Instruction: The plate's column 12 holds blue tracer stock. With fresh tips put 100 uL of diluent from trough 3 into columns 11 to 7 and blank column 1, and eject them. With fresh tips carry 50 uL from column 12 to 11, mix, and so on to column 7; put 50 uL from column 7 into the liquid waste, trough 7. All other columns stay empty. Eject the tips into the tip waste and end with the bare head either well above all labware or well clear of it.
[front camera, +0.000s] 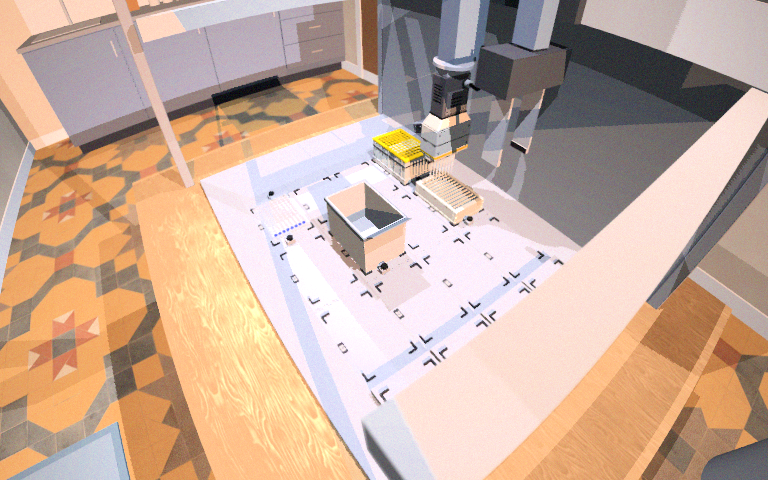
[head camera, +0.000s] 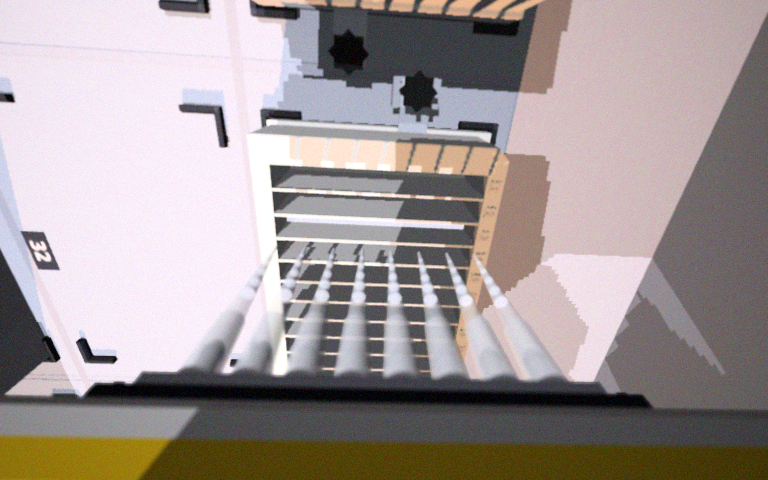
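Note:
The pipetting head is at the back right, with eight long pale tips on its channels. The tips point down over the back part of the trough reservoir. In the head view their ends appear near the third and fourth troughs from the top; their exact height cannot be told. The clear plate lies at the left, with blue wells along its front edge. The yellow tip rack stands behind the reservoir. The open-topped tip waste stands between plate and reservoir. The parked plate gripper hangs beside the head, open and empty.
Black corner brackets and small dark knobs dot the deck. Two knobs lie between the reservoir and a striped edge at the head view's top. A thick pale beam crosses the front right.

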